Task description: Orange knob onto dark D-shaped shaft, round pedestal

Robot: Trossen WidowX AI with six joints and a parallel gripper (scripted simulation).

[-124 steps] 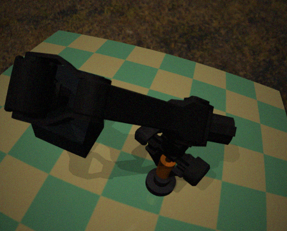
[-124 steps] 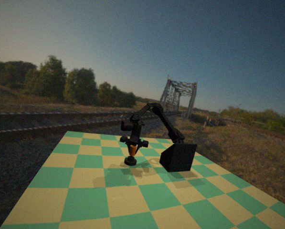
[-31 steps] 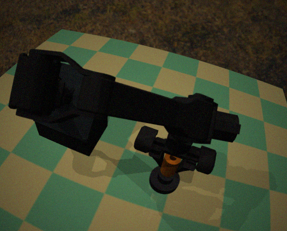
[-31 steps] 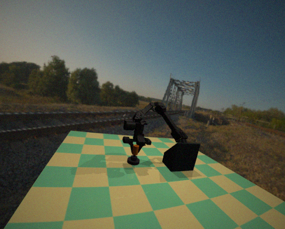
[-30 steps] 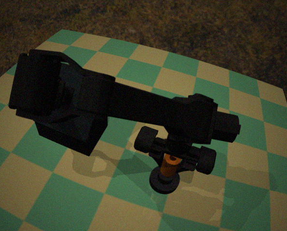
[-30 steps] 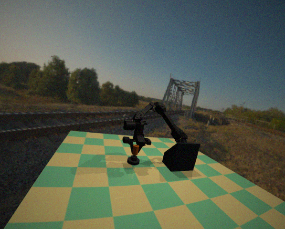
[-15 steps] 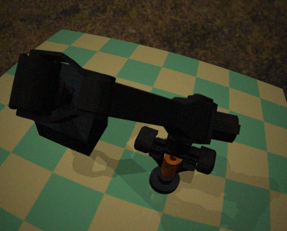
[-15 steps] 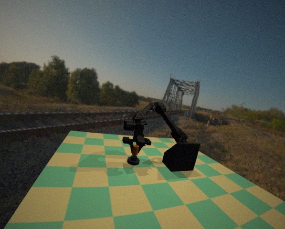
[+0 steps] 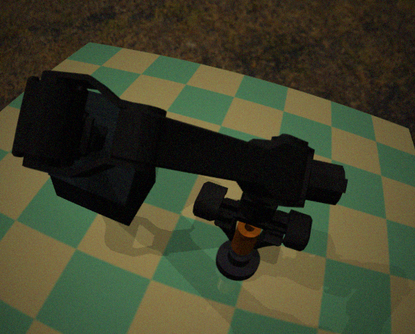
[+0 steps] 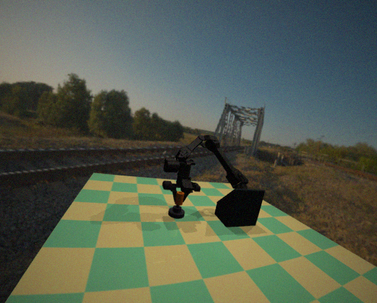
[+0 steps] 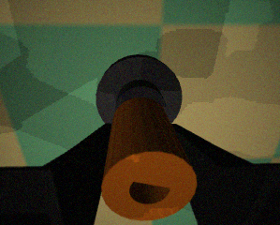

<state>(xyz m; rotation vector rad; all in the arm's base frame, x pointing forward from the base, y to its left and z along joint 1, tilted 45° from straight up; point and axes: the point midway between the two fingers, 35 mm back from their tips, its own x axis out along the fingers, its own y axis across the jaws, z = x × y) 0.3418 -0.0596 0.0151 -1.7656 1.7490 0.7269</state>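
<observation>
Now: the orange knob 20 mm above my gripper tip. From my gripper tip the other things lie so: dark round pedestal (40 mm below).
</observation>
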